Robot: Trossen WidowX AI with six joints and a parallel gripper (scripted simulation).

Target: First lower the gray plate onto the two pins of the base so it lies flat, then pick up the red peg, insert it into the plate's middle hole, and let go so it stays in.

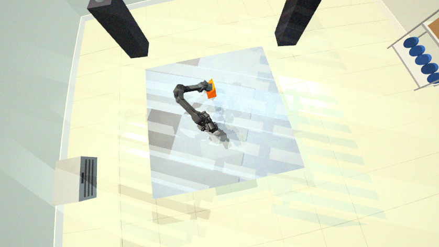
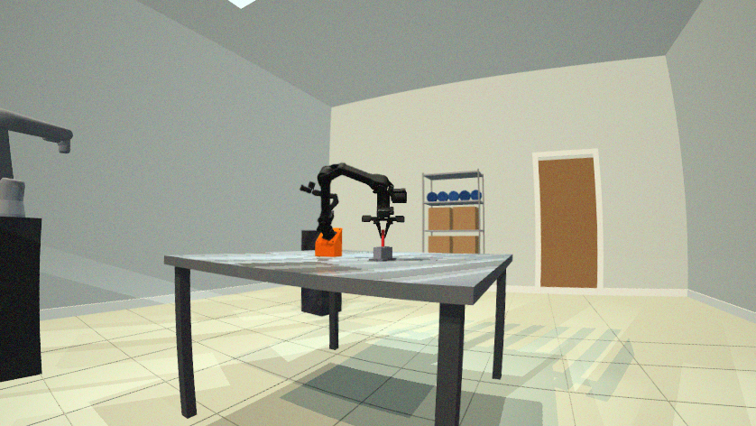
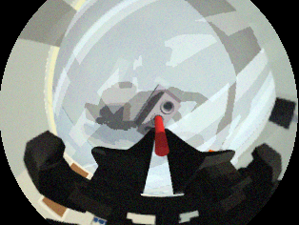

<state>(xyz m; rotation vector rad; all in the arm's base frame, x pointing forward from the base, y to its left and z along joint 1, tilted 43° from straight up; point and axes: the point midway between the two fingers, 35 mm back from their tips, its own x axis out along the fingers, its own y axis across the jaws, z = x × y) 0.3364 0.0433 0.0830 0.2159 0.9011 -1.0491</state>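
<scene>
Right now my gripper tip is right at the red peg. Also, from my gripper tip: gray plate 5 cm below.
</scene>
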